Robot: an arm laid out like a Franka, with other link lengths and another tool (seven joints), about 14 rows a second.
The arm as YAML. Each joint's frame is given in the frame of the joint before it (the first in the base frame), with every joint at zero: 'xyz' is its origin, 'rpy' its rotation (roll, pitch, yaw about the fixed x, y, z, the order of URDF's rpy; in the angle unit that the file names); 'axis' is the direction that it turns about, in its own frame. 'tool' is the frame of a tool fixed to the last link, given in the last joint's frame.
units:
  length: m
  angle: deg
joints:
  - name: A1
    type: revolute
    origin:
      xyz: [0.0, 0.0, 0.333]
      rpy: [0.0, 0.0, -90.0]
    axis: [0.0, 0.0, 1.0]
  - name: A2
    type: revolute
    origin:
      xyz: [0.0, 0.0, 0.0]
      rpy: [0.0, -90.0, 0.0]
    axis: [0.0, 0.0, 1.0]
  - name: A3
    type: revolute
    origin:
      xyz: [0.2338, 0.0, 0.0]
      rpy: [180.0, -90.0, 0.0]
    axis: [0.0, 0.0, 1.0]
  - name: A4
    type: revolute
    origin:
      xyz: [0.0, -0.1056, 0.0]
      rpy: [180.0, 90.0, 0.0]
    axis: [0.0, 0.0, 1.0]
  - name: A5
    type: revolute
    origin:
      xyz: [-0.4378, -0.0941, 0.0]
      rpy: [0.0, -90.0, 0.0]
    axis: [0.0, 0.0, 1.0]
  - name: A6
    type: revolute
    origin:
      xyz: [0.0, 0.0, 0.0]
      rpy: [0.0, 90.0, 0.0]
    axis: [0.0, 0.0, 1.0]
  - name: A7
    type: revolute
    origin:
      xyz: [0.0, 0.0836, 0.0]
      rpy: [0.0, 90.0, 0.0]
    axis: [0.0, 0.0, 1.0]
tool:
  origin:
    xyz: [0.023, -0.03, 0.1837]
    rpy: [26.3, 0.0, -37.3]
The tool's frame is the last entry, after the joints.
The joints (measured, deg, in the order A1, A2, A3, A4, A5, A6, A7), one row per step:
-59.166, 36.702, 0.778, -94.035, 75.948, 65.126, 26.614
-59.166, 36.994, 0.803, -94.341, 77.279, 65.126, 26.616
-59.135, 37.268, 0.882, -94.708, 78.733, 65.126, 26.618
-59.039, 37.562, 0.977, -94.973, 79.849, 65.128, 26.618
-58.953, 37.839, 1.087, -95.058, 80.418, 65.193, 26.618
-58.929, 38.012, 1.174, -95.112, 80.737, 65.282, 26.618
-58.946, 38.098, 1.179, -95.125, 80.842, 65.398, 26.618
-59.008, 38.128, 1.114, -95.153, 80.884, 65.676, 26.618
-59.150, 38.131, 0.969, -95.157, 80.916, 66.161, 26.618
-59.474, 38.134, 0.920, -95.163, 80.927, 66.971, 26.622
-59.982, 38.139, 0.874, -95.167, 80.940, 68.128, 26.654
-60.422, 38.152, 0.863, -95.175, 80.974, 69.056, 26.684
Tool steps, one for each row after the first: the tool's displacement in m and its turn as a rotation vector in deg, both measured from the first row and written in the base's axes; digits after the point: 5 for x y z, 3 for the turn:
0.00113, -0.00088, -0.00150, 1.051, -0.554, -0.851
0.00281, -0.00126, -0.00281, 2.200, -1.182, -1.720
0.00474, -0.00069, -0.00454, 3.147, -1.637, -2.298
0.00644, 0.00023, -0.00645, 3.684, -1.825, -2.560
0.00744, 0.00067, -0.00782, 3.986, -1.906, -2.751
0.00756, 0.00029, -0.00880, 4.054, -1.869, -2.922
0.00710, -0.00119, -0.00999, 3.954, -1.707, -3.268
0.00590, -0.00444, -0.01144, 3.674, -1.434, -3.902
0.00444, -0.00914, -0.01350, 3.257, -1.047, -4.863
0.00209, -0.01612, -0.01638, 2.683, -0.481, -6.256
0.00003, -0.02186, -0.01869, 2.258, -0.040, -7.401

